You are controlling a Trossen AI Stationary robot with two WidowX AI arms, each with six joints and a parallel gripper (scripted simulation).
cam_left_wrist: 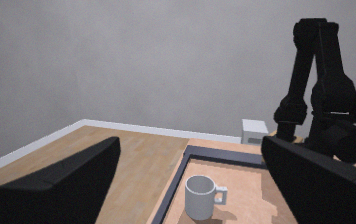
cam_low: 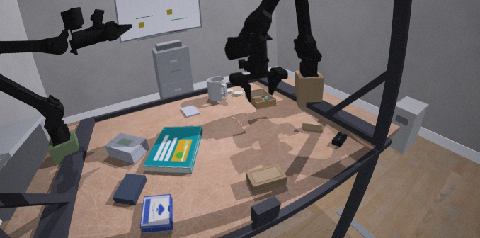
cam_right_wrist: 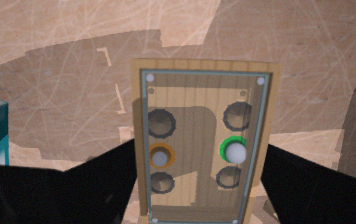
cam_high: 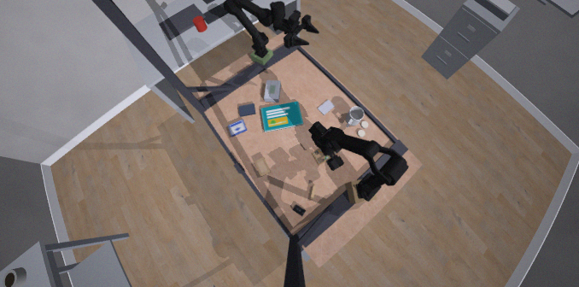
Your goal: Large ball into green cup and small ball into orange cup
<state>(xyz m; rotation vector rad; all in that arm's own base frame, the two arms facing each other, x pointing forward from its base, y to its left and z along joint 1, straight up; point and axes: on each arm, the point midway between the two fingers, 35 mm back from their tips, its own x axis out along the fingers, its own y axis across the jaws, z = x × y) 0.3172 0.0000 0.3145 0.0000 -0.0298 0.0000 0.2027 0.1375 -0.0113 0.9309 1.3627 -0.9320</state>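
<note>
The covered wooden puzzle lies 30 mm below my right hand. From my right hand the other things lie so: dark blue box 450 mm to the left, 210 mm behind, 100 mm below.
</note>
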